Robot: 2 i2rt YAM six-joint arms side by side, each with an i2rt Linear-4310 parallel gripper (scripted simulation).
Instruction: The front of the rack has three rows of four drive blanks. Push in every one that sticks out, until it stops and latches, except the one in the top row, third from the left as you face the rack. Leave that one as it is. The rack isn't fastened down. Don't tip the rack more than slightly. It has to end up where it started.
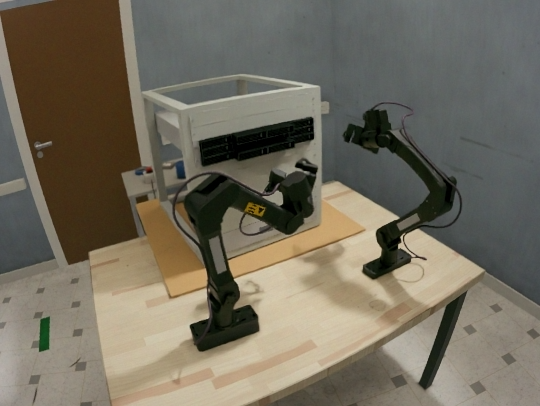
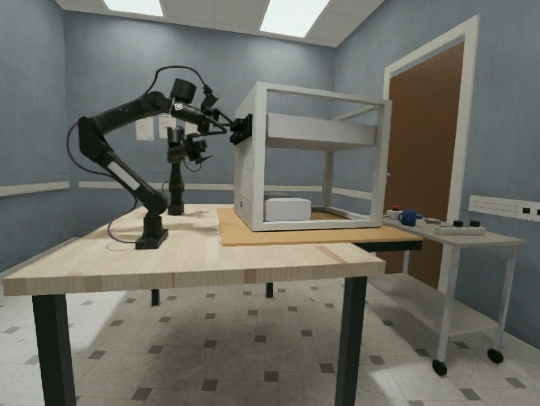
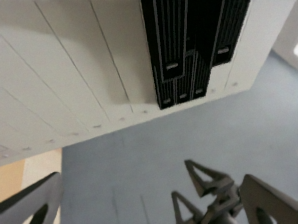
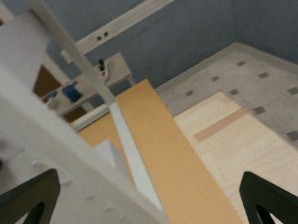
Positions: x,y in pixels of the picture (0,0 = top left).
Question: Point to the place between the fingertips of the right gripper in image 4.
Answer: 150,178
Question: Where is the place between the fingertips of the right gripper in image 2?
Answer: At 230,127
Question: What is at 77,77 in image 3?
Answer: A white rack.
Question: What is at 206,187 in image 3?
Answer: The right gripper.
